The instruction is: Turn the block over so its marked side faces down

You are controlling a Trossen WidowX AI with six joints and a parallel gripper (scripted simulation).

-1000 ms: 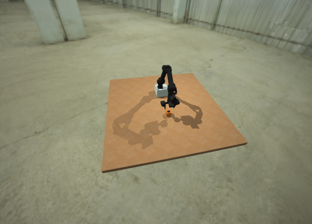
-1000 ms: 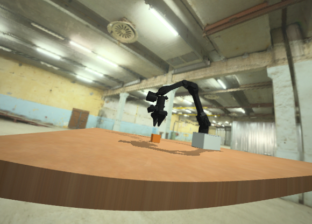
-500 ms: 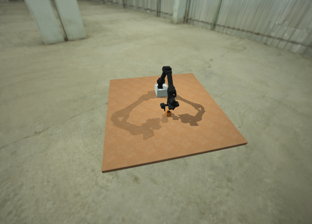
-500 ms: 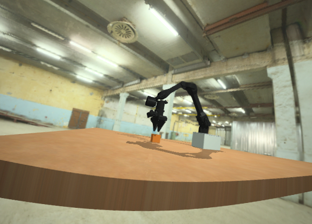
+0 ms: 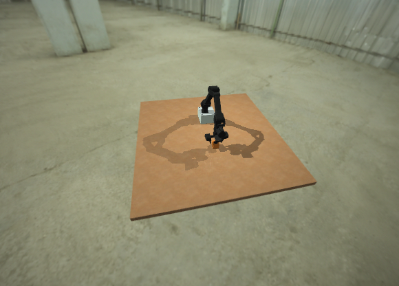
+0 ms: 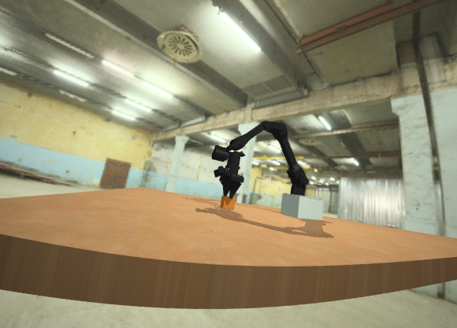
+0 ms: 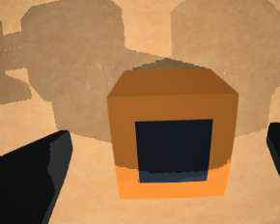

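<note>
Now: the orange block 1 cm below my gripper tip.
</note>
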